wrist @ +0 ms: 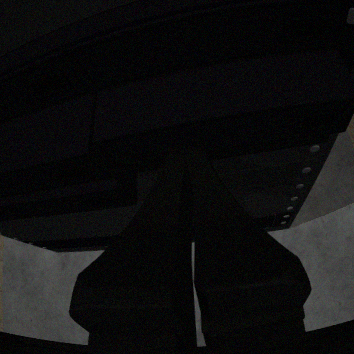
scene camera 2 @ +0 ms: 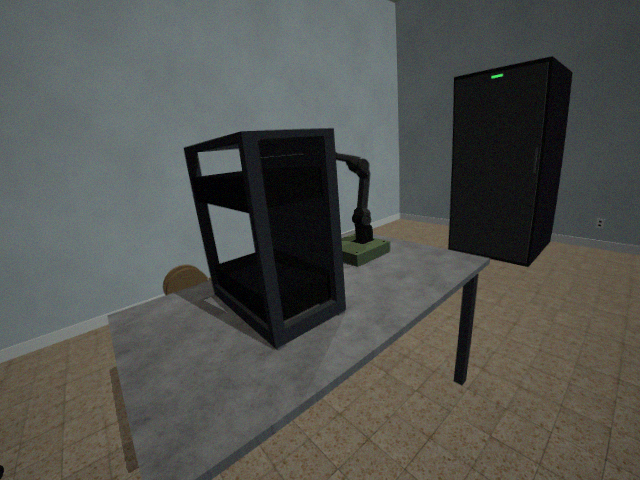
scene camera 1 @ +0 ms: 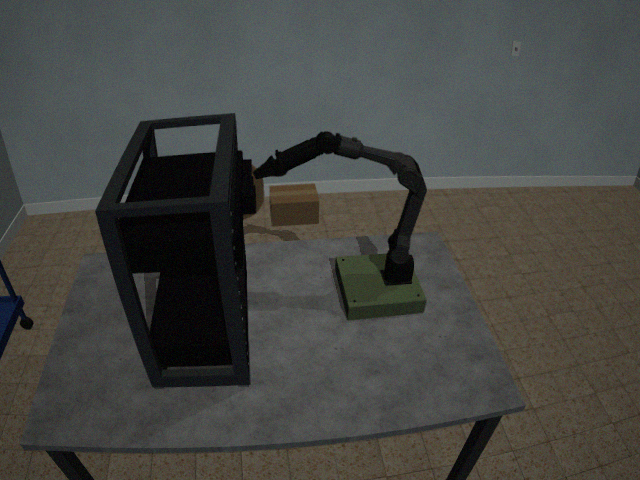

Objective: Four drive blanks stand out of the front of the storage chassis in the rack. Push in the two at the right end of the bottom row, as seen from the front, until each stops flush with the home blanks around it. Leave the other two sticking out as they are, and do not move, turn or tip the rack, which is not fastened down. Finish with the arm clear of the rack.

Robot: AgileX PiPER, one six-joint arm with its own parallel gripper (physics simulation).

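Observation:
The dark rack [scene camera 1: 231,299] [scene camera 2: 262,232] stands upright on the table. The black storage chassis [scene camera 1: 173,178] sits in its upper part. Dark blocks [scene camera 1: 248,188] stand out of the chassis front, towards the arm; single drive blanks cannot be told apart there. In the wrist view a very dark front face [wrist: 225,95] crosses the picture, with a thin upright seam left of the fingers. My gripper [scene camera 1: 256,174] [wrist: 188,164] is shut and empty, its tips at or very near that face; contact cannot be told. The rack hides the gripper in scene camera 2.
The arm's green base [scene camera 1: 379,289] [scene camera 2: 366,250] stands on the grey table [scene camera 1: 361,382] [scene camera 2: 196,392], in front of the rack. A cardboard box [scene camera 1: 294,204] and a round brown object [scene camera 2: 183,279] are beyond the table. A black cabinet [scene camera 2: 498,165] stands far off.

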